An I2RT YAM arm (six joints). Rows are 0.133 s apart.
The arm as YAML. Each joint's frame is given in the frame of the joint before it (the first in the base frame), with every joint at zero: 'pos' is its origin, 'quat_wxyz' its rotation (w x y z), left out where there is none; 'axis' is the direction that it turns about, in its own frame. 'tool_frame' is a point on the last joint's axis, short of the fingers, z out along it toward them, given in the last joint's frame.
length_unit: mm
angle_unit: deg
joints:
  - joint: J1
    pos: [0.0, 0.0, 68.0]
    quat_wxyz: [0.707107, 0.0, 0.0, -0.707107]
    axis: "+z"
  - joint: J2
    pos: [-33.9, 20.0, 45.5]
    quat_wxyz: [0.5, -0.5, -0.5, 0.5]
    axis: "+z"
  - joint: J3
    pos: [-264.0, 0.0, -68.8]
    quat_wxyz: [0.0, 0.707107, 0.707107, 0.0]
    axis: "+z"
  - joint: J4
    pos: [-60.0, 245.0, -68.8]
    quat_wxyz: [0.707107, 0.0, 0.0, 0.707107]
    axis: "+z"
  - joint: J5
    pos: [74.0, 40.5, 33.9]
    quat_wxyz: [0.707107, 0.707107, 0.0, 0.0]
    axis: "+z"
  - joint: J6
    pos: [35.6, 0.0, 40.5]
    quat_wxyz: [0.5, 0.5, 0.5, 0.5]
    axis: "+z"
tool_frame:
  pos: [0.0, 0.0, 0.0]
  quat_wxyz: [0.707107, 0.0, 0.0, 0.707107]
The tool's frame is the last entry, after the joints.
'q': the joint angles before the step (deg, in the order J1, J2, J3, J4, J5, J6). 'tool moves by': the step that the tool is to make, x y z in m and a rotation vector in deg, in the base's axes. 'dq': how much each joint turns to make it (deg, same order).
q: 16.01, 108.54, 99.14, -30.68, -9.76, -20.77
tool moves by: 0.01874, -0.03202, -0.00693, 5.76, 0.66, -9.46
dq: -4.58, 1.67, 0.00, 3.68, 0.17, 7.65
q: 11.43, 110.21, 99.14, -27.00, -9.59, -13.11
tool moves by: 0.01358, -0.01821, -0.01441, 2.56, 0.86, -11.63
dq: -2.11, 2.02, -0.61, 3.18, 5.89, 8.00
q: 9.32, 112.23, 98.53, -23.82, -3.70, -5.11
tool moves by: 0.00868, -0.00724, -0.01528, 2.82, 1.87, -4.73
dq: -0.97, 2.11, -0.09, 1.05, 1.06, 4.75
